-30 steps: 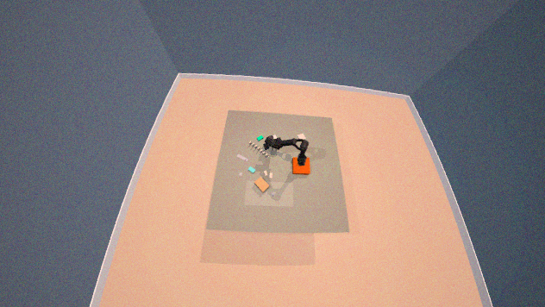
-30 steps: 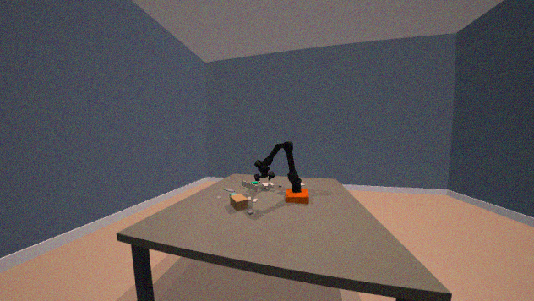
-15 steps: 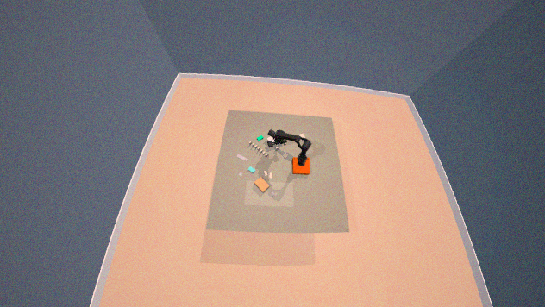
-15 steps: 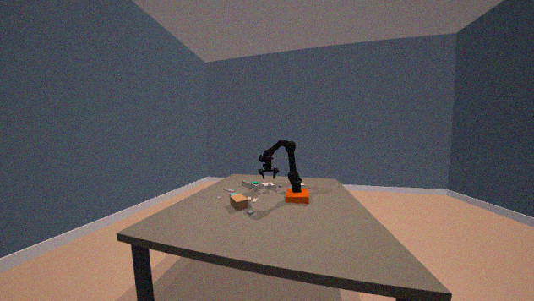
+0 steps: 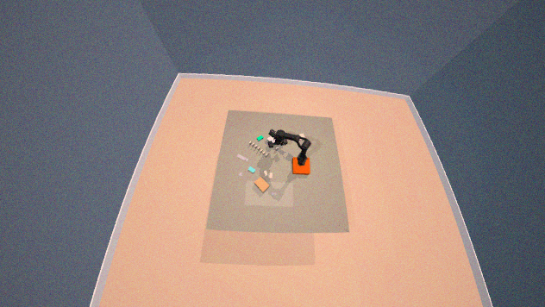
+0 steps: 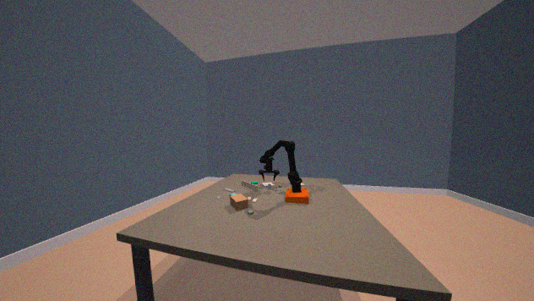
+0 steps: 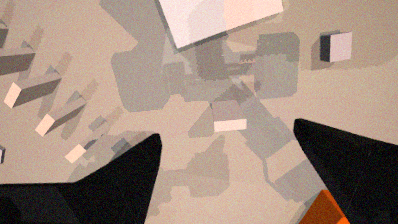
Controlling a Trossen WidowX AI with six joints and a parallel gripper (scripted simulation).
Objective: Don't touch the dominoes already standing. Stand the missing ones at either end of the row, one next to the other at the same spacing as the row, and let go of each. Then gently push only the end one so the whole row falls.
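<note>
Now: gripper tip 20 mm short of the white flat block, 110 mm to the left of it and 70 mm above it. Round my gripper tip: green block (160 mm ahead, 140 mm to the right, 70 mm below); then teal block (260 mm ahead, 220 mm to the left, 70 mm below); then pale flat bar (350 mm ahead, 80 mm to the left, 70 mm below).
</note>
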